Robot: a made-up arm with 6 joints. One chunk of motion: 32 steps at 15 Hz.
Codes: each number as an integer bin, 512 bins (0 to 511) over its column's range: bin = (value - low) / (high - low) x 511, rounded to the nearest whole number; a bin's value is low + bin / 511 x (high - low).
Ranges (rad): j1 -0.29..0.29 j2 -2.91..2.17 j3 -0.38..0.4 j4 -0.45..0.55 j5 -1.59..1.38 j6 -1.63..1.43
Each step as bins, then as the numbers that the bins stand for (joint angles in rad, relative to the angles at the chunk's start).
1 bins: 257 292 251 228 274 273
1 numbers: 0.0017 -0.0071 0.0031 -0.0038 0.0025 0.0048
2 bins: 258 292 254 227 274 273
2 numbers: 0.0028 -0.0071 0.0077 -0.0058 0.0025 0.0048
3 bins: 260 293 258 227 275 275
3 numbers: 0.0051 0.0028 0.0138 -0.0058 0.0083 0.0168
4 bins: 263 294 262 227 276 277
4 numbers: 0.0085 0.0127 0.0199 -0.0058 0.0141 0.0287
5 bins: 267 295 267 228 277 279
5 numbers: 0.0131 0.0227 0.0276 -0.0038 0.0200 0.0407
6 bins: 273 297 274 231 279 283
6 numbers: 0.0199 0.0426 0.0382 0.0021 0.0316 0.0647
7 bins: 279 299 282 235 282 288
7 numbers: 0.0267 0.0624 0.0505 0.0099 0.0490 0.0946
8 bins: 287 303 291 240 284 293
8 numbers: 0.0358 0.1022 0.0642 0.0197 0.0606 0.1246
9 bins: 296 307 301 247 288 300
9 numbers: 0.0460 0.1420 0.0795 0.0334 0.0839 0.1665
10 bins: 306 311 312 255 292 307
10 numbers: 0.0573 0.1817 0.0962 0.0490 0.1071 0.2084
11 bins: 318 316 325 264 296 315
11 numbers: 0.0709 0.2314 0.1161 0.0666 0.1304 0.2563
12 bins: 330 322 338 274 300 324
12 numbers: 0.0846 0.2911 0.1359 0.0862 0.1536 0.3102
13 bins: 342 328 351 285 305 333
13 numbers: 0.0982 0.3507 0.1558 0.1077 0.1827 0.3641
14 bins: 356 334 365 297 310 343
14 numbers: 0.1141 0.4104 0.1771 0.1312 0.2118 0.4240
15 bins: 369 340 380 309 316 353
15 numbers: 0.1288 0.4700 0.2000 0.1547 0.2466 0.4839
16 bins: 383 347 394 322 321 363
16 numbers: 0.1447 0.5396 0.2214 0.1801 0.2757 0.5437
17 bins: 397 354 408 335 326 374
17 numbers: 0.1606 0.6092 0.2428 0.2056 0.3048 0.6096
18 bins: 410 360 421 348 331 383
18 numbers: 0.1754 0.6689 0.2626 0.2310 0.3338 0.6635
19 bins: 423 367 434 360 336 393
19 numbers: 0.1901 0.7385 0.2825 0.2545 0.3629 0.7234
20 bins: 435 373 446 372 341 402
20 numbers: 0.2037 0.7981 0.3008 0.2780 0.3919 0.7773
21 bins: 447 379 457 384 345 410
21 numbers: 0.2174 0.8577 0.3176 0.3015 0.4152 0.8252
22 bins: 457 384 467 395 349 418
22 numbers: 0.2287 0.9075 0.3328 0.3230 0.4384 0.8731
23 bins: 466 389 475 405 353 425
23 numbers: 0.2389 0.9572 0.3450 0.3426 0.4617 0.9150
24 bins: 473 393 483 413 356 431
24 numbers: 0.2469 0.9969 0.3573 0.3582 0.4791 0.9509
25 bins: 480 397 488 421 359 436
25 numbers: 0.2548 1.0367 0.3649 0.3739 0.4966 0.9809
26 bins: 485 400 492 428 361 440
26 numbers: 0.2605 1.0665 0.3710 0.3876 0.5082 1.0048
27 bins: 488 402 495 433 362 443
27 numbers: 0.2639 1.0864 0.3756 0.3974 0.5140 1.0228
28 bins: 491 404 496 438 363 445
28 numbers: 0.2673 1.1063 0.3771 0.4071 0.5198 1.0348
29 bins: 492 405 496 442 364 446
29 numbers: 0.2684 1.1162 0.3771 0.4150 0.5256 1.0408
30 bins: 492 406 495 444 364 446
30 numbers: 0.2684 1.1262 0.3756 0.4189 0.5256 1.0408
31 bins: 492 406 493 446 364 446
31 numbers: 0.2684 1.1262 0.3725 0.4228 0.5256 1.0408
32 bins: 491 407 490 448 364 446
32 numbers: 0.2673 1.1361 0.3679 0.4267 0.5256 1.0408
